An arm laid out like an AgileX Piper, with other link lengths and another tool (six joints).
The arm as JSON. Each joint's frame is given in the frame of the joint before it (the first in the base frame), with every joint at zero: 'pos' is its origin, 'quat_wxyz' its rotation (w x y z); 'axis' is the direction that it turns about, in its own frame. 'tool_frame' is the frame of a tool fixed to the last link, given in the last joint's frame.
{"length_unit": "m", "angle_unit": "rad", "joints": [
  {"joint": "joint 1", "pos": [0.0, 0.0, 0.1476], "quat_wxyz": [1.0, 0.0, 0.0, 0.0], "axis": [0.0, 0.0, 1.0]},
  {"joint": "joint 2", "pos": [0.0, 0.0, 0.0], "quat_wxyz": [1.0, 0.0, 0.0, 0.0], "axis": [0.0, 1.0, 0.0]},
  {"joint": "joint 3", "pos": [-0.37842, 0.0, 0.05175], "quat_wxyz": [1.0, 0.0, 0.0, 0.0], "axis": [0.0, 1.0, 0.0]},
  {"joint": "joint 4", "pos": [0.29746, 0.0, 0.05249], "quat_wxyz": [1.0, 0.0, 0.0, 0.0], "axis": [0.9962, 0.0, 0.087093]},
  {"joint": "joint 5", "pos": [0.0, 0.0, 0.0], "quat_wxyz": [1.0, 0.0, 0.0, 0.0], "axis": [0.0, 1.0, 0.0]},
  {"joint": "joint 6", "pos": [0.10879, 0.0, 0.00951], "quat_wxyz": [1.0, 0.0, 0.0, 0.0], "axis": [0.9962, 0.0, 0.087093]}
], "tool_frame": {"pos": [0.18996, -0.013, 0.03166], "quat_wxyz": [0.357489, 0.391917, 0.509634, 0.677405]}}
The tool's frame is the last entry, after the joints.
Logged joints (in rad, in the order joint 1, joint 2, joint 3, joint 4, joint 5, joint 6), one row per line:
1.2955 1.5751 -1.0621 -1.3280 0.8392 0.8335
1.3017 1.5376 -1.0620 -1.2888 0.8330 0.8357
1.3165 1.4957 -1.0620 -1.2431 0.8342 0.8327
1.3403 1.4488 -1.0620 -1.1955 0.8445 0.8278
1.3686 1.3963 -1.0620 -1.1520 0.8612 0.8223
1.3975 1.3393 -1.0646 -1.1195 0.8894 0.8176
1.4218 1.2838 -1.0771 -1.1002 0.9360 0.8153
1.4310 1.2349 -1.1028 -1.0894 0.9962 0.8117
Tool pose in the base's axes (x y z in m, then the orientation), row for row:
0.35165 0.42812 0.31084 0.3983 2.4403 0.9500
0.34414 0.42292 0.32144 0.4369 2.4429 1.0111
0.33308 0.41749 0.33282 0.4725 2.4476 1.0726
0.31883 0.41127 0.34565 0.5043 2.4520 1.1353
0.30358 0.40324 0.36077 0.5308 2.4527 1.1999
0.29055 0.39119 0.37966 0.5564 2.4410 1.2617
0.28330 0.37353 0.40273 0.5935 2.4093 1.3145
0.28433 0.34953 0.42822 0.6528 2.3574 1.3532
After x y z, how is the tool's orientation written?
As a rotation vector, in radians.
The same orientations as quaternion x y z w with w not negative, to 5 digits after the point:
0.14583 0.89346 0.34782 0.24390
0.15871 0.88742 0.36730 0.22888
0.17014 0.88137 0.38624 0.21229
0.17994 0.87489 0.40508 0.19517
0.18774 0.86752 0.42440 0.17903
0.19563 0.85827 0.44362 0.16821
0.20843 0.84610 0.46163 0.16602
0.23003 0.83070 0.47684 0.17220

